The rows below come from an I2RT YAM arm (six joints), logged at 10 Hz.
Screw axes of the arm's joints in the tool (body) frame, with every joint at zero. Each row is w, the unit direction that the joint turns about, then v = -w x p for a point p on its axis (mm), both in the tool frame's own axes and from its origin. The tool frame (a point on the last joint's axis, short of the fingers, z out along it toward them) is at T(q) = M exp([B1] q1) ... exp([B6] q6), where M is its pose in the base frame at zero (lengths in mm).
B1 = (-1, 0, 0, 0, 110.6, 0)
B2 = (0, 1, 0, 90.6, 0, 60)
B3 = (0, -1, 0, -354.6, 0, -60)
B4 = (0, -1, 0, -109.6, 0, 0)
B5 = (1, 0, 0, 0, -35.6, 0)
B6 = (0, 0, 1, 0, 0, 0)
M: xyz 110.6 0 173.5 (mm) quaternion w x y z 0.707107 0 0.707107 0
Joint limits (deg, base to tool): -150..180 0..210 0..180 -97..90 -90..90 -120..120
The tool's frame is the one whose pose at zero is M.
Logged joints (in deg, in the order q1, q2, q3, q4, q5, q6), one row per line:
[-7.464 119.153 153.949 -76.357 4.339 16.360]
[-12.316 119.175 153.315 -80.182 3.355 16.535]
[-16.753 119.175 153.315 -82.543 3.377 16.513]
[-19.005 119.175 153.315 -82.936 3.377 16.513]
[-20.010 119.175 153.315 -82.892 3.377 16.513]
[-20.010 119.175 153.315 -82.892 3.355 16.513]
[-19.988 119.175 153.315 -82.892 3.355 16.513]
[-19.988 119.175 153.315 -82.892 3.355 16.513]
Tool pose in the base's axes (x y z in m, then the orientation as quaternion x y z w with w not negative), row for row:
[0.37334 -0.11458 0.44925 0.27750 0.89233 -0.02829 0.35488]
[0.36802 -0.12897 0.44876 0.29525 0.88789 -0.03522 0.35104]
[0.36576 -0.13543 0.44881 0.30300 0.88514 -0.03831 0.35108]
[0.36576 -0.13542 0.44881 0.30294 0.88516 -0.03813 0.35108]
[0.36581 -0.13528 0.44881 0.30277 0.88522 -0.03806 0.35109]
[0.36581 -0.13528 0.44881 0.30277 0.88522 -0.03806 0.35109]
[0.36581 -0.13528 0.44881 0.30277 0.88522 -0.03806 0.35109]
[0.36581 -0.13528 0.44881 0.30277 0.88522 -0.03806 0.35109]
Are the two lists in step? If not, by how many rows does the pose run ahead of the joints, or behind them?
The pose runs 2 rows ahead of the joints: the pose in row i belongs to the joints in row i + 2.
